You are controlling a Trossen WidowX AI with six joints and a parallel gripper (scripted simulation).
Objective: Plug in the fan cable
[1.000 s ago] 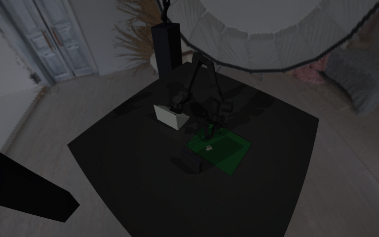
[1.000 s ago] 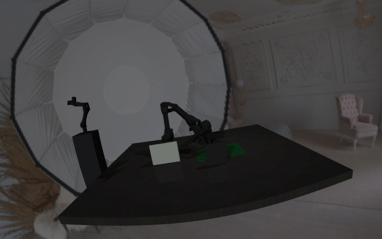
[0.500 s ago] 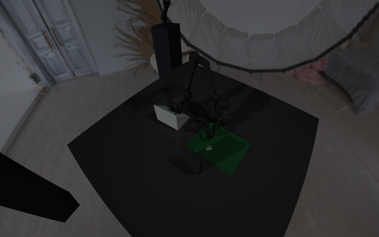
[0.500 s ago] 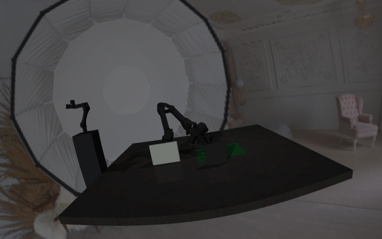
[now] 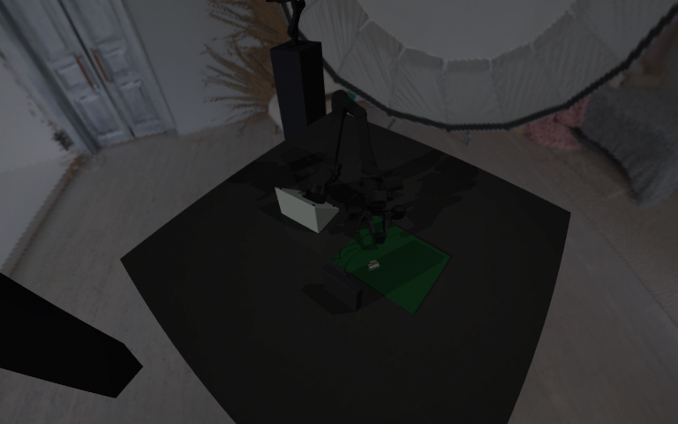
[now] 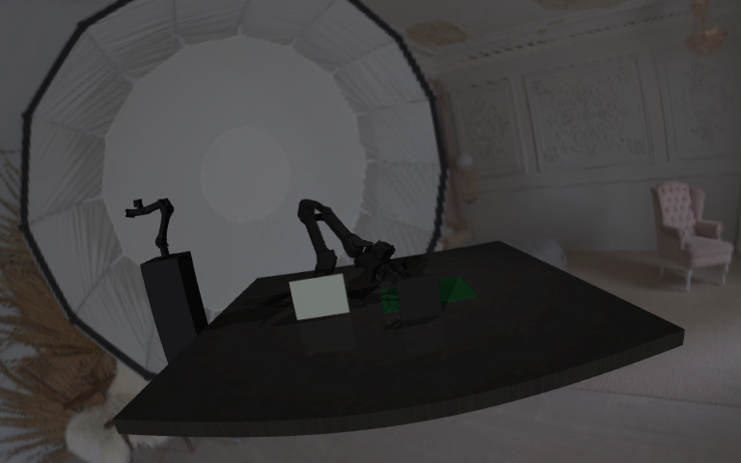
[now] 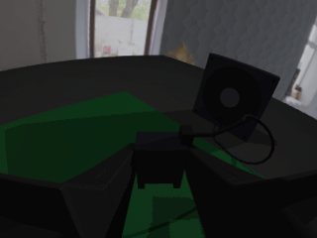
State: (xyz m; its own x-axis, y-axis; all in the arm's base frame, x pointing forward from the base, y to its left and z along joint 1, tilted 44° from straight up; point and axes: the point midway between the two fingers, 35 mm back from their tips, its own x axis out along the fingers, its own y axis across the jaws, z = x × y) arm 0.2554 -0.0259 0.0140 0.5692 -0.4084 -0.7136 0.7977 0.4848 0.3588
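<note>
Now: the green board 60 mm ahead of my gripper tip, 10 mm to the right of it and 80 mm below it. Also, from my gripper tip: fan box (20 mm behind, 200 mm to the right, 10 mm below); then black plug (10 mm below).
</note>
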